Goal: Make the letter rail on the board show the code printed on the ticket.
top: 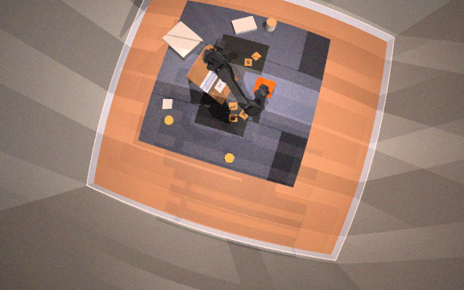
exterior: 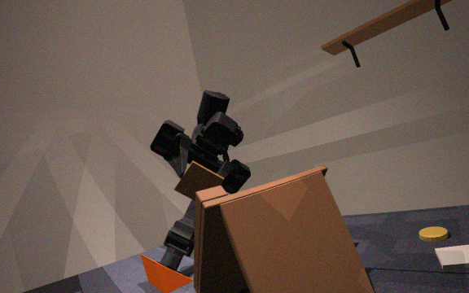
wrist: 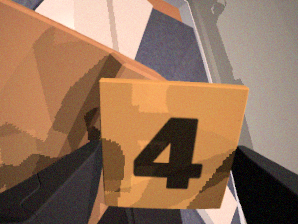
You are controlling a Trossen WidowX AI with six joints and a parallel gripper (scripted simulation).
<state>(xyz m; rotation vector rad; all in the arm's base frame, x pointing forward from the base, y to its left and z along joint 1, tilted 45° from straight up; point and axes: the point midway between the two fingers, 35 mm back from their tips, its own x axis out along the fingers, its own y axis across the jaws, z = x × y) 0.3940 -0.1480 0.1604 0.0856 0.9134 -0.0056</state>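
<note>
My gripper tip is 9 cm past the white ticket, 13 cm to the right of it and 21 cm above it. Also, from my gripper tip: orange tile: 23 cm behind, 23 cm to the right, 29 cm below; then orange tile marked 4: right at my gripper tip; then dark mat: 19 cm behind, 4 cm to the left, 29 cm below.
</note>
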